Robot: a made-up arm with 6 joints.
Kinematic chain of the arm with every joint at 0, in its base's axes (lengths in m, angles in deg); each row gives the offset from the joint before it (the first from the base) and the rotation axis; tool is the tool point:
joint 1: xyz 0 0 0.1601 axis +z
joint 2: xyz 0 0.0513 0 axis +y
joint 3: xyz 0 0 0.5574 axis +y
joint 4: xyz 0 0 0.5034 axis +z
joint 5: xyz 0 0 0 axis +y
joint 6: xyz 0 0 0.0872 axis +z
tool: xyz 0 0 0
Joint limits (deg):
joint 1: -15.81..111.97
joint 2: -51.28..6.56
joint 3: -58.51..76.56
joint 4: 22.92..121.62
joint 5: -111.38..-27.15
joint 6: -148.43..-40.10
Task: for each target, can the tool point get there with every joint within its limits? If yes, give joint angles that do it. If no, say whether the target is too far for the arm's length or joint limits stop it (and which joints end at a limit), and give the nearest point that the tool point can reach.
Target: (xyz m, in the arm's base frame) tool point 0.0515 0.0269 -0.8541
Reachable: no: joint limits stop it (at a limit: joint 1, joint 2, joint 3, joint 4) | nearest point 0.3028 -0.8016 0.2761 | short by 1.424 m
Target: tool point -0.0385 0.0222 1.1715
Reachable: yes | joints -2.37 -29.02 57.43 33.64 -39.43 -132.58
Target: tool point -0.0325 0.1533 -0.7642
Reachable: no: joint limits stop it (at a limit: joint 1, joint 2, joint 3, joint 4) | nearest point -0.8182 0.2517 0.2767 | short by 1.308 m
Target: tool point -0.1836 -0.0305 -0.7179
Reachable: no: joint limits stop it (at a limit: joint 2, joint 3, joint 4) | nearest point -0.8490 -0.1410 0.2734 | short by 1.199 m
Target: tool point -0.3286 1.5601 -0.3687
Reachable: no: too far | nearest point -0.1309 0.6215 0.7545 | short by 1.477 m
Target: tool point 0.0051 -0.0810 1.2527
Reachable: yes | joints 83.45 -15.46 23.84 78.81 -50.03 -69.20
